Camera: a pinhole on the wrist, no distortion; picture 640 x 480 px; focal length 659.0 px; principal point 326.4 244.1 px. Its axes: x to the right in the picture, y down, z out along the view. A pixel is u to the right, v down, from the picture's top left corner.
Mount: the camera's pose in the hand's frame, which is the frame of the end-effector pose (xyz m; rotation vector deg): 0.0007 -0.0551 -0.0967 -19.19 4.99 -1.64
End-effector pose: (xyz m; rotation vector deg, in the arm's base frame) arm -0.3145 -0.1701 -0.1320 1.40 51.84 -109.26
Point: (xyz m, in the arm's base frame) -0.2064 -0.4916 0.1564
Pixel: 369.4 83.2
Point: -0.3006 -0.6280 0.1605
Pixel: 536.6 31.9
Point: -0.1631 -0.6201 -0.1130
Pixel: 596.5 390.4
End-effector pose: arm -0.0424 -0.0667 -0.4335 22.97 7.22 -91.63
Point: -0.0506 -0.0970 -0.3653
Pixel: 287.0 246.4
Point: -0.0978 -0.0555 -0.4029
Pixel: 160.7 34.9
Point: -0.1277 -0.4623 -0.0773
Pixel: 562.3 97.6
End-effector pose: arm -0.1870 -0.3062 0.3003 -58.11 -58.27 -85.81
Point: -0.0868 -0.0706 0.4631
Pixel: 390.3 258.1
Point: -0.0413 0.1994 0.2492
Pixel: 25.0 162.2
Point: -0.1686 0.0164 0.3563
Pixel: 205.5 75.3
